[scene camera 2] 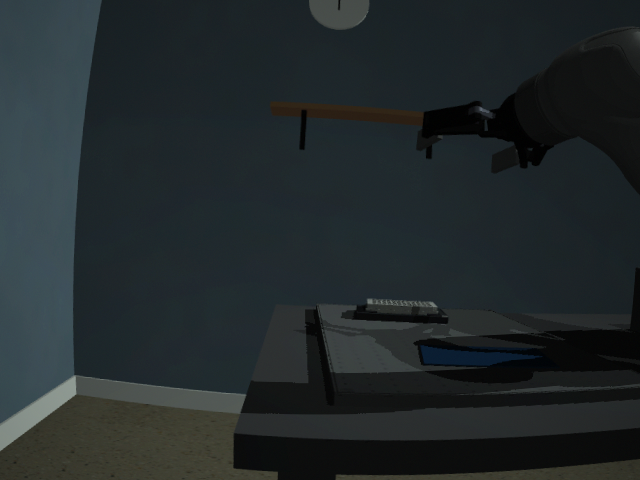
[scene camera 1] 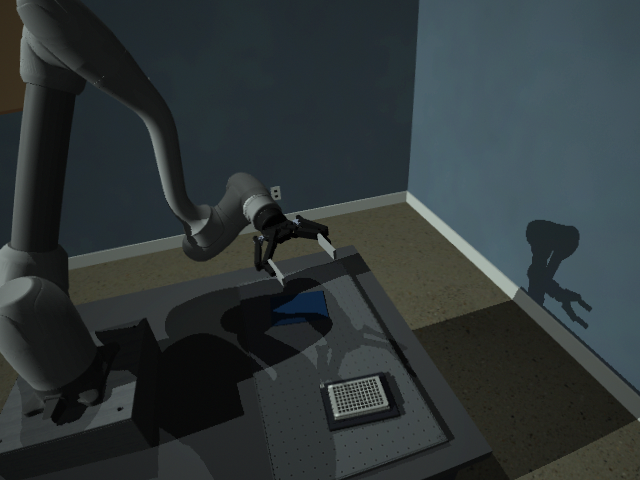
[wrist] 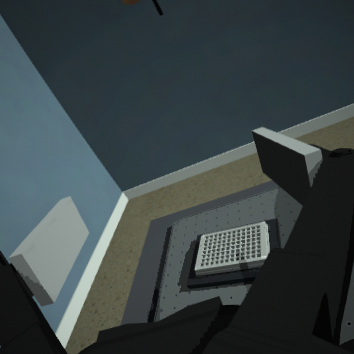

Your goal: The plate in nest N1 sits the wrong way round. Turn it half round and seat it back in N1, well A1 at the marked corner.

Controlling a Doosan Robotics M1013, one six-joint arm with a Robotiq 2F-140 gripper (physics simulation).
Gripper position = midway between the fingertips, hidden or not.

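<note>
I can see my gripper at (scene camera 2: pixel 457 152), (scene camera 1: pixel 310 268) and (wrist: pixel 165 183). There is a dark nest (scene camera 1: pixel 376 416), (scene camera 2: pixel 360 315), (wrist: pixel 242 275), and I see a blue mat (scene camera 2: pixel 436 355), (scene camera 1: pixel 289 309) as well. A white well plate is visible to me too, at (wrist: pixel 247 246).
</note>
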